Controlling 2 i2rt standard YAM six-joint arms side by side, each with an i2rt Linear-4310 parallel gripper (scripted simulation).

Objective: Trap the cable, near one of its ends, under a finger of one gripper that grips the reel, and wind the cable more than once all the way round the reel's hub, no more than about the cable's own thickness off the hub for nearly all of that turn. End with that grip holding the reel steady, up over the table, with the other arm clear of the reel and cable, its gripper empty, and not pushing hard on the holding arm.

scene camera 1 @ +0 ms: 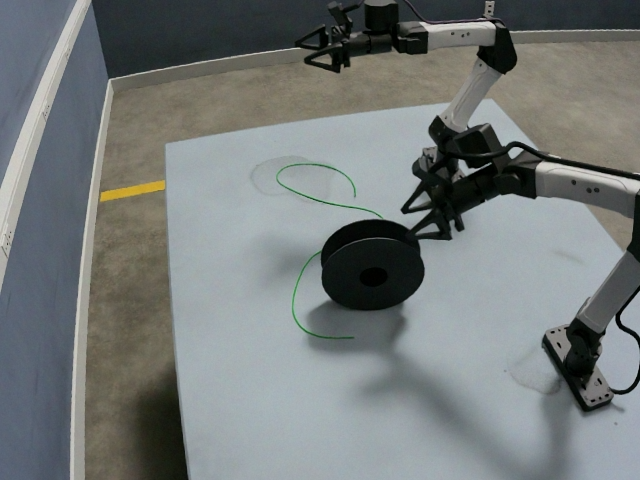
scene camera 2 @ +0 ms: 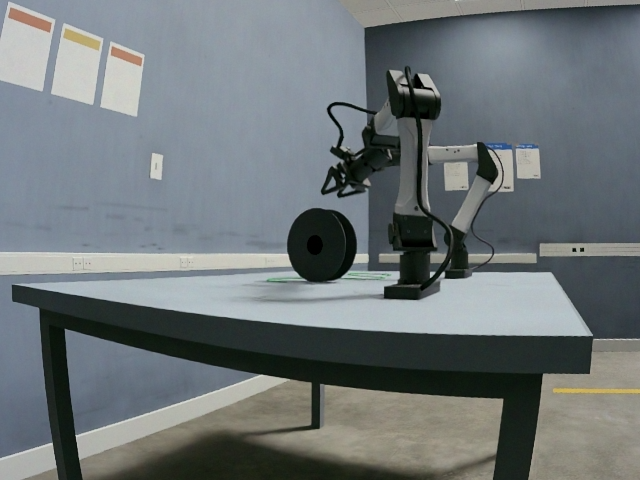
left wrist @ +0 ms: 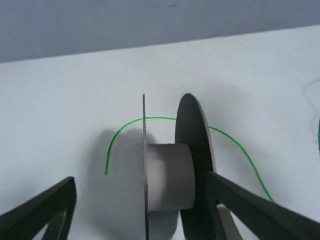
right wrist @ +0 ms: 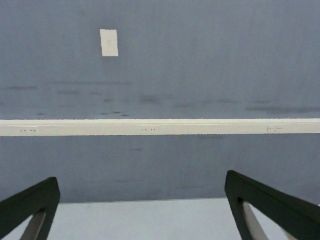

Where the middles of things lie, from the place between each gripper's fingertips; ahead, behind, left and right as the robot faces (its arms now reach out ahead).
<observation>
My left hand (scene camera 1: 404, 224) is 50 mm short of the black reel (scene camera 1: 367, 265), 40 mm to the left of it and 140 mm above it.
Right now my right hand (scene camera 1: 299, 52) is 30 mm past the black reel, 380 mm to the right of it and 310 mm above it.
</observation>
